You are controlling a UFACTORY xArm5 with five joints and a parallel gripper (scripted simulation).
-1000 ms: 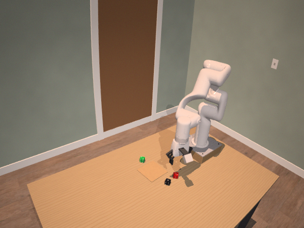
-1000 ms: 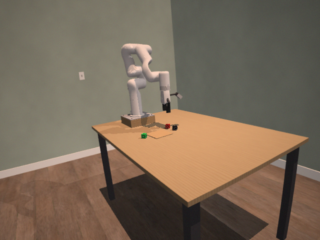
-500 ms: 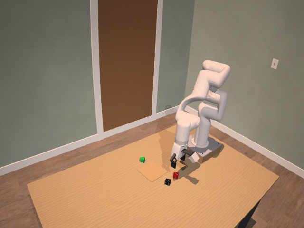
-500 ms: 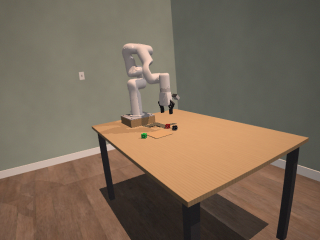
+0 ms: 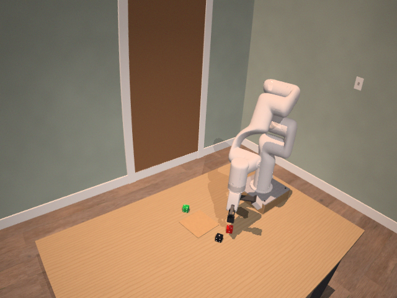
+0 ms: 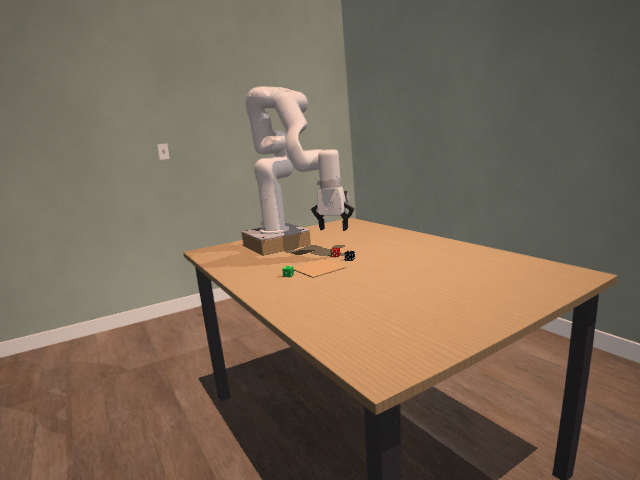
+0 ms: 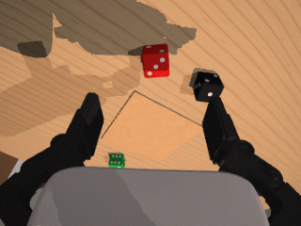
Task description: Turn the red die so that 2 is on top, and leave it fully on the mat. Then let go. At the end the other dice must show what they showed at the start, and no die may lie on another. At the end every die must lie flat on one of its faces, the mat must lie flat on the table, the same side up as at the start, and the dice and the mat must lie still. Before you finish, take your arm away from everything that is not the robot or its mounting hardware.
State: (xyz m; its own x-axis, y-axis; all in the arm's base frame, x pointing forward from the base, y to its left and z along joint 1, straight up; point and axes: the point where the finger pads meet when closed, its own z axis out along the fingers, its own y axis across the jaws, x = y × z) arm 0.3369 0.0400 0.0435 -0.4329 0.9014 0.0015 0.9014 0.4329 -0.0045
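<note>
The red die lies 10 cm below my hand. Round my hand: tan mat (6 cm ahead, 14 cm to the right, 11 cm below); black die (8 cm ahead, 10 cm below); green die (4 cm ahead, 25 cm to the right, 10 cm below).
</note>
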